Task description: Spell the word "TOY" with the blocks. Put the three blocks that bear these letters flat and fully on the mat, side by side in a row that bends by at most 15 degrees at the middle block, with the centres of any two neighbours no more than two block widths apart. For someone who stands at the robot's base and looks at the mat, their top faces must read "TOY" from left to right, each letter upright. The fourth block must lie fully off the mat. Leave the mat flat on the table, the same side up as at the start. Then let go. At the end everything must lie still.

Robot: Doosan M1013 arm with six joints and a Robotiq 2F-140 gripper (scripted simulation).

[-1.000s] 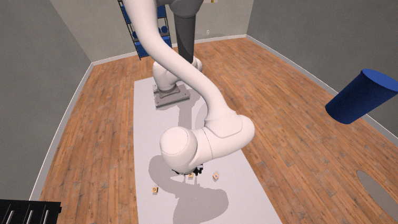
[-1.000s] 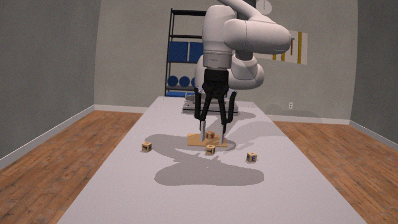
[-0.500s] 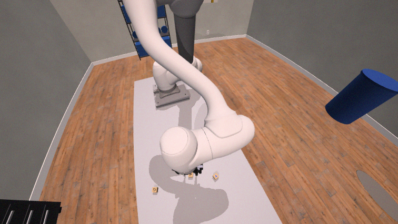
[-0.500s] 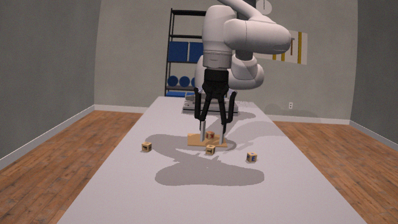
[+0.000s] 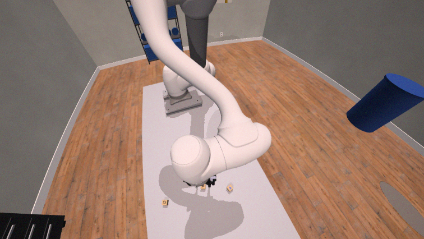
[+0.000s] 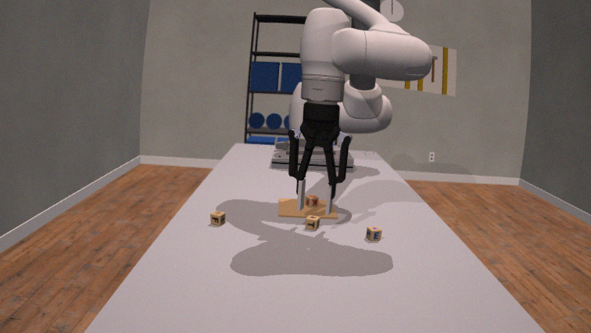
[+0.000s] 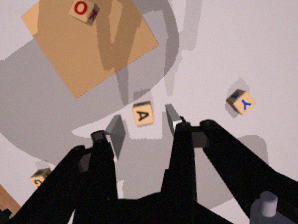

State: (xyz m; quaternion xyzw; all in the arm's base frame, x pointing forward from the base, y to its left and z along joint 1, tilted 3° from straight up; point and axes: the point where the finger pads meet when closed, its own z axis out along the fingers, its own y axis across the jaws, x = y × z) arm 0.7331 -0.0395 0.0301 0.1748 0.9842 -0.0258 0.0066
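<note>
Right now my hand is 6 cm above the T block. Round my hand: tan mat (14 cm behind, 7 cm below).
</note>
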